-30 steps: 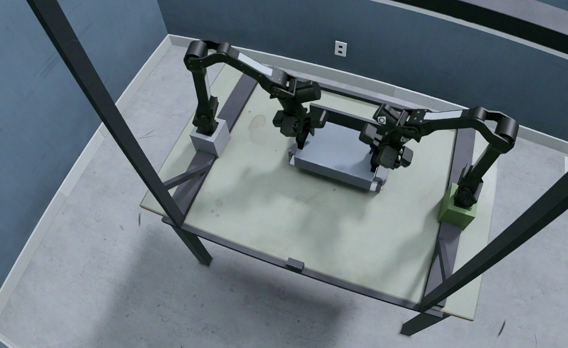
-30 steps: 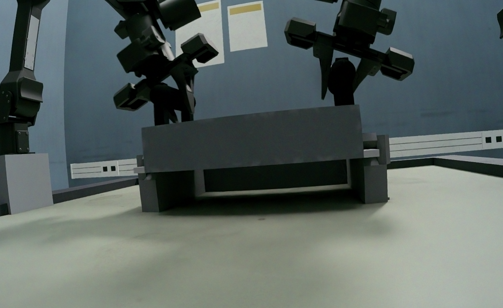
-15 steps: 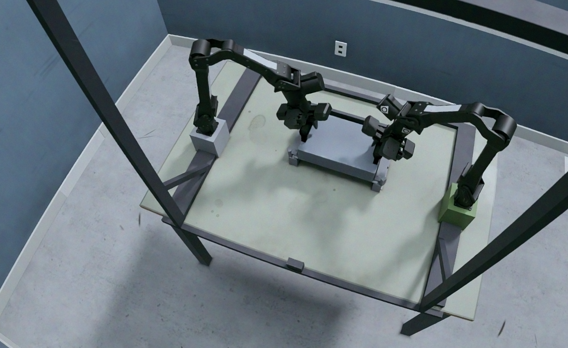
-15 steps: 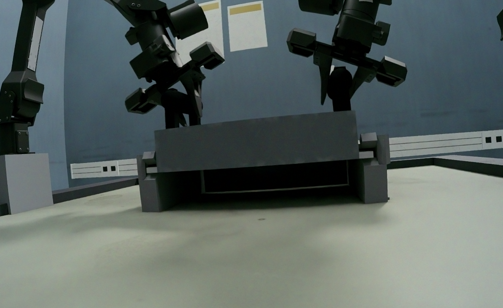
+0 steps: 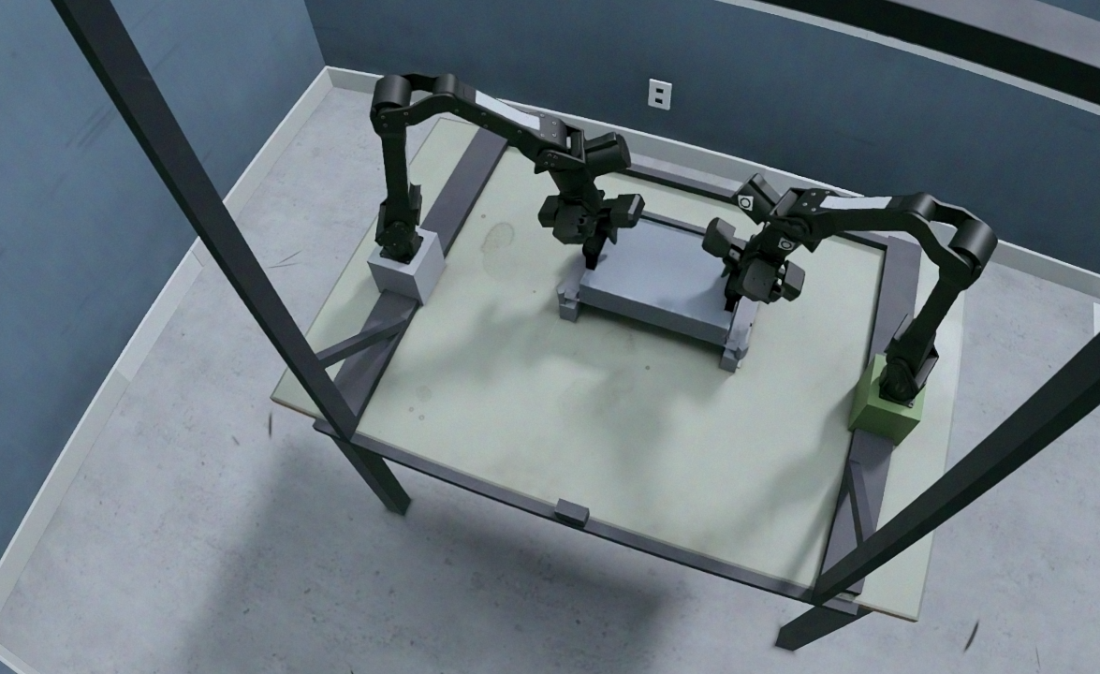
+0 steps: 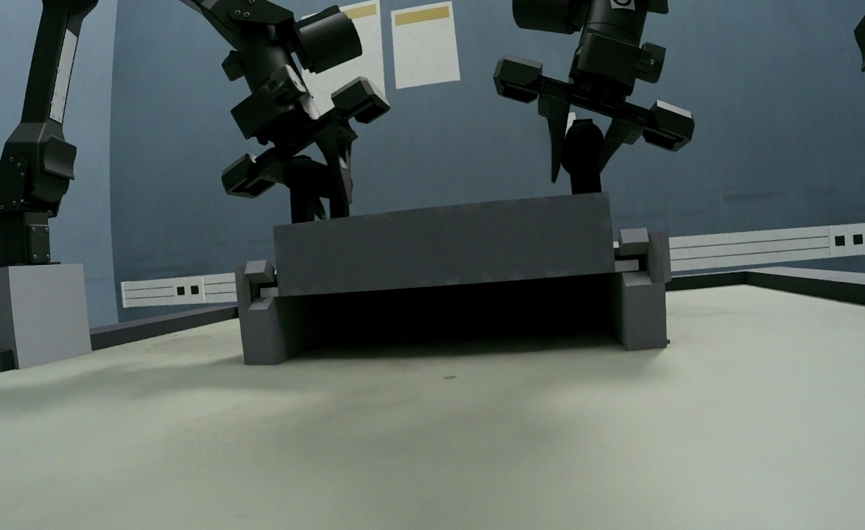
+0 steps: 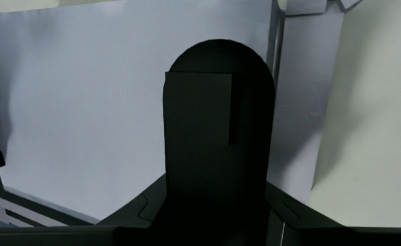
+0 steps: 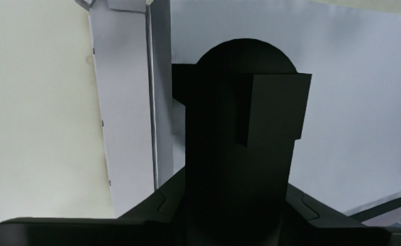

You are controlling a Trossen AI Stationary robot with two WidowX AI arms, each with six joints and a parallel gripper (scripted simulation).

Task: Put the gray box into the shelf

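The gray box is 13 cm to the left of my right hand and 5 cm below it. Round my right hand: dark back wall 12 cm to the left, 10 cm ahead, 8 cm below.
Right now the gray box is 130 mm to the right of my left hand and 50 mm below it. From my left hand the other things lie so: dark back wall (130 mm to the right, 90 mm ahead, 80 mm below).
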